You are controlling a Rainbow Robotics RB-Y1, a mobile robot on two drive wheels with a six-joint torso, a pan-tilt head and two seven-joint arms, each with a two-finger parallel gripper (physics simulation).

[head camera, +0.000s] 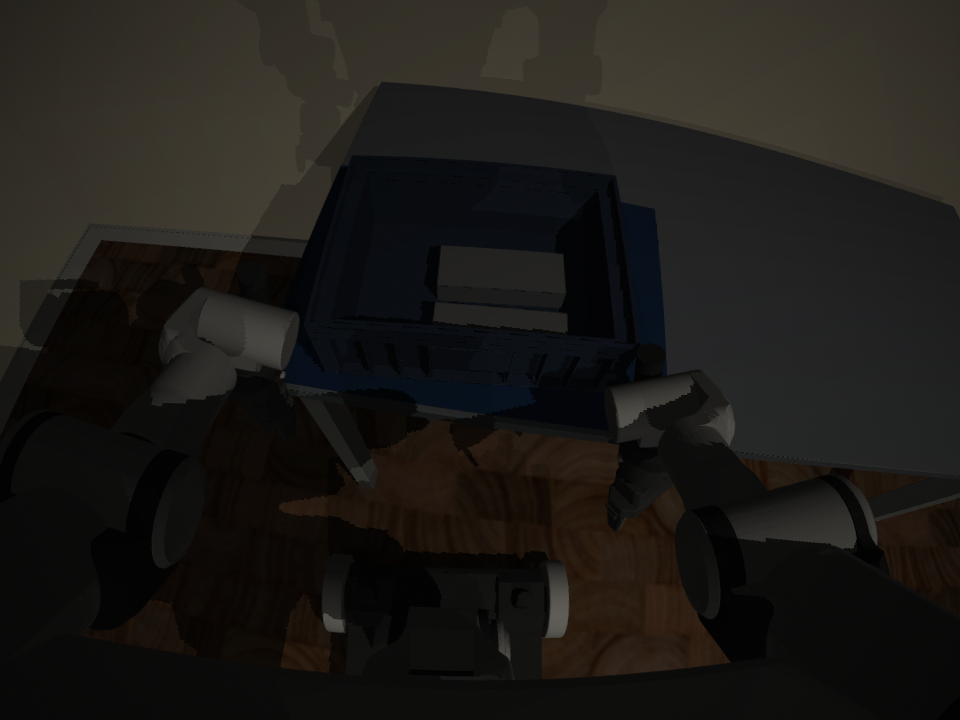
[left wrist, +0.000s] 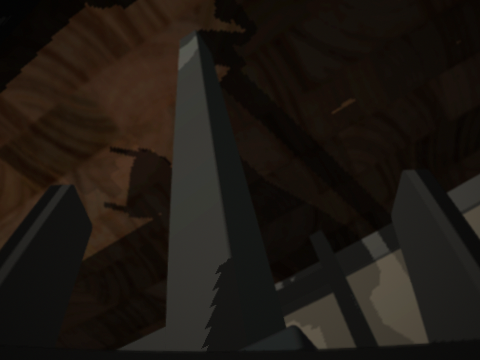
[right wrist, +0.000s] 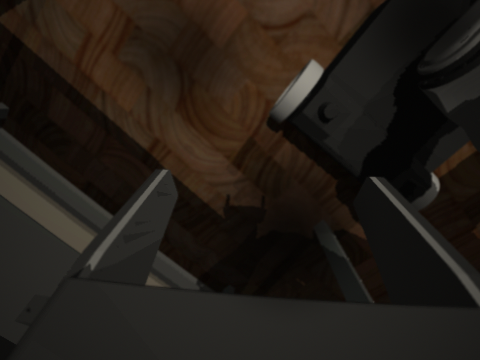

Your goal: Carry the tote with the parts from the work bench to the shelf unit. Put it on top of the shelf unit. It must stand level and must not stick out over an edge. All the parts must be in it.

Labels:
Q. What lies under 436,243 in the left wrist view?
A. My left gripper.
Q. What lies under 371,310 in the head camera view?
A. A dark blue tote.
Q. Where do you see a grey work bench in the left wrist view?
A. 220,291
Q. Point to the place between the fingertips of my right gripper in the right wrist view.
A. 264,186

